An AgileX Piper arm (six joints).
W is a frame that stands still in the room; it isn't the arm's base.
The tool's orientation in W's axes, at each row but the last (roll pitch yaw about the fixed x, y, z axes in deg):
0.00 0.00 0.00
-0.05 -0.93 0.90
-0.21 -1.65 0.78
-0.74 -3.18 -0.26
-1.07 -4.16 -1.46
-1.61 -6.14 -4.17
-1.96 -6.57 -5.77
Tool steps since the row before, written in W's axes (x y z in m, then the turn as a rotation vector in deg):
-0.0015 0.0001 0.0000 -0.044 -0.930 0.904
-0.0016 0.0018 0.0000 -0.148 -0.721 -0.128
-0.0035 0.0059 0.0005 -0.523 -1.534 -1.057
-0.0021 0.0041 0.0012 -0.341 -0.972 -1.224
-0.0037 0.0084 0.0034 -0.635 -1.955 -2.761
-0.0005 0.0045 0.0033 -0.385 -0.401 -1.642
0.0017 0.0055 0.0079 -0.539 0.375 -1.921
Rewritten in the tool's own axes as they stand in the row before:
-0.0015 0.0001 0.0000 -0.044 -0.930 0.904
-0.0016 0.0018 0.0000 -0.161 -0.718 -0.126
-0.0034 0.0059 0.0006 -0.574 -1.523 -1.046
-0.0020 0.0041 0.0014 -0.404 -0.958 -1.216
-0.0037 0.0082 0.0038 -0.784 -1.920 -2.748
-0.0005 0.0044 0.0035 -0.528 -0.383 -1.606
0.0020 0.0054 0.0079 -0.790 0.382 -1.831

